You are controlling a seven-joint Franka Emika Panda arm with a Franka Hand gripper.
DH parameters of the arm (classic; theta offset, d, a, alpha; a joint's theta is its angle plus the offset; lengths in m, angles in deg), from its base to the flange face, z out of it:
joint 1: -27.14 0.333 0 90
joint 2: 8.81 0 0 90
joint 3: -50.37 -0.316 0.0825 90
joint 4: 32.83 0 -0.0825 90
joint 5: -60.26 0.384 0 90
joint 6: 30.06 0 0.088 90
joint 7: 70.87 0.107 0 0
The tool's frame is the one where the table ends.
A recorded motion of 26 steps. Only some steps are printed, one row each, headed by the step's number.
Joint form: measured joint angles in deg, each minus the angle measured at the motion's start. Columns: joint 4, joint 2, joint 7, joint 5, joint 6, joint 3, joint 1.
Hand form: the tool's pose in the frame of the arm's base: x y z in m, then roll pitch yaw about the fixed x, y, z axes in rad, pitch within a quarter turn. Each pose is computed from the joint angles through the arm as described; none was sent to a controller.
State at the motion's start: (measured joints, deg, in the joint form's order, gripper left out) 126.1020 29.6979 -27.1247 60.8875 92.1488 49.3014 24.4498
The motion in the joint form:
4: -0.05 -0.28 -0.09 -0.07 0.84 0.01 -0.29
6: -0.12 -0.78 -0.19 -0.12 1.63 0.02 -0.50
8: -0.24 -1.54 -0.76 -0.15 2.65 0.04 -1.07
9: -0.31 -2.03 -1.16 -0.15 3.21 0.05 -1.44
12: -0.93 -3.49 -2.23 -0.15 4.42 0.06 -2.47
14: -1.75 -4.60 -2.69 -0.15 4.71 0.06 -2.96
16: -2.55 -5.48 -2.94 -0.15 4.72 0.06 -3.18
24: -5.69 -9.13 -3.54 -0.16 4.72 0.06 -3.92
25: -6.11 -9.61 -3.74 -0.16 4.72 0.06 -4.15
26: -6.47 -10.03 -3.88 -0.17 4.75 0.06 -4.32
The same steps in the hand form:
4: 0.3339 -0.0113 0.4042 -3.1150 -0.0323 -0.8048
6: 0.3362 -0.0127 0.4031 -3.1111 -0.0373 -0.8064
8: 0.3392 -0.0164 0.4013 -3.1070 -0.0425 -0.8065
9: 0.3410 -0.0187 0.3999 -3.1055 -0.0444 -0.8062
12: 0.3470 -0.0254 0.3981 -3.1018 -0.0496 -0.8057
14: 0.3520 -0.0287 0.3984 -3.1020 -0.0498 -0.8060
16: 0.3563 -0.0304 0.3994 -3.1028 -0.0489 -0.8053
24: 0.3735 -0.0366 0.4012 -3.1085 -0.0420 -0.8069
25: 0.3757 -0.0384 0.4014 -3.1092 -0.0412 -0.8074
26: 0.3777 -0.0397 0.4016 -3.1097 -0.0409 -0.8077

